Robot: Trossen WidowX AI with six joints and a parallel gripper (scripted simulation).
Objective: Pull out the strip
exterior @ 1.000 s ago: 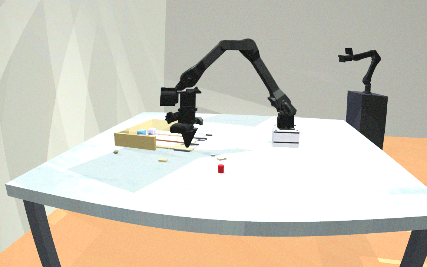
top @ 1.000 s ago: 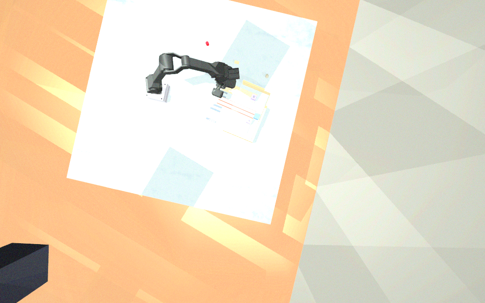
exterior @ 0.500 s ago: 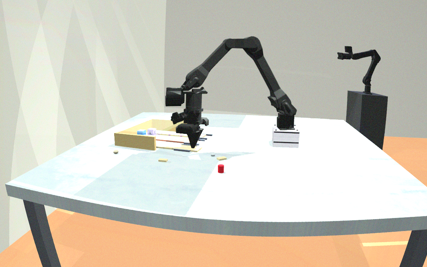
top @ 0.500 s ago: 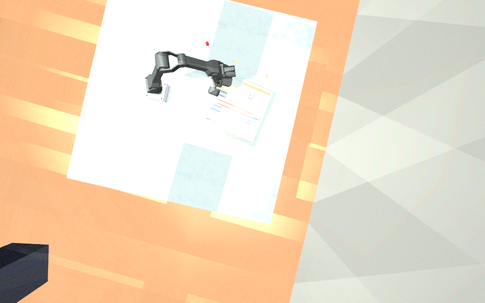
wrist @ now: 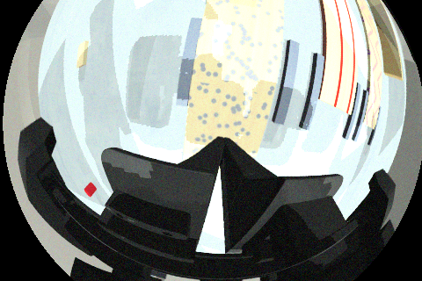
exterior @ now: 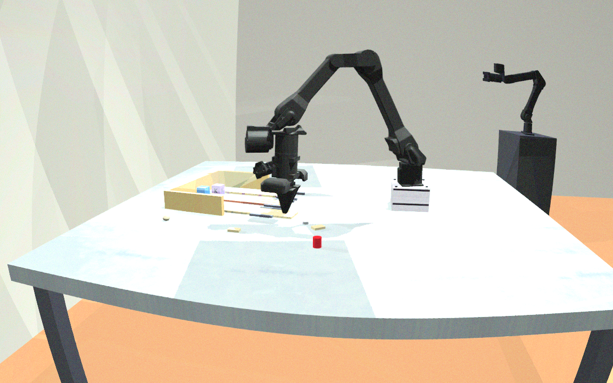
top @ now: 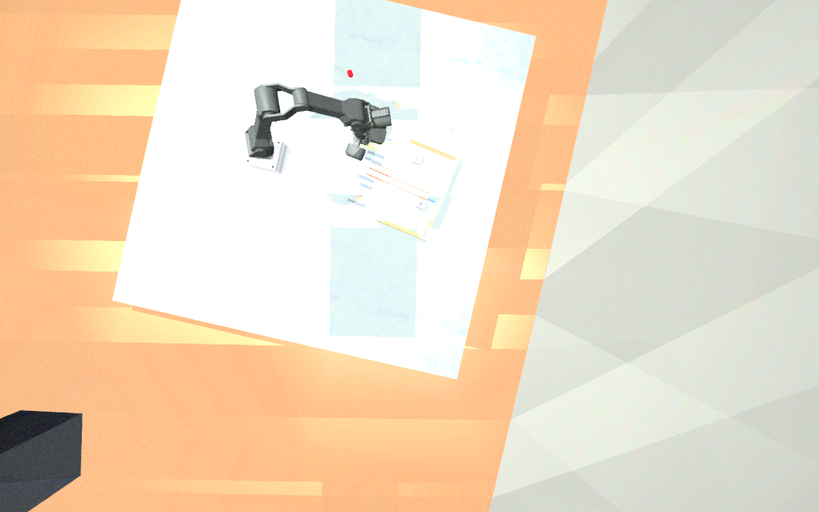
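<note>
My gripper tip is 70 mm to the right of the grey disc and 50 mm past it. From my gripper tip the other things lie so: cream dotted strip 90 mm ahead, 30 mm to the right; red cylinder 240 mm to the left, 70 mm behind, 10 mm above.
</note>
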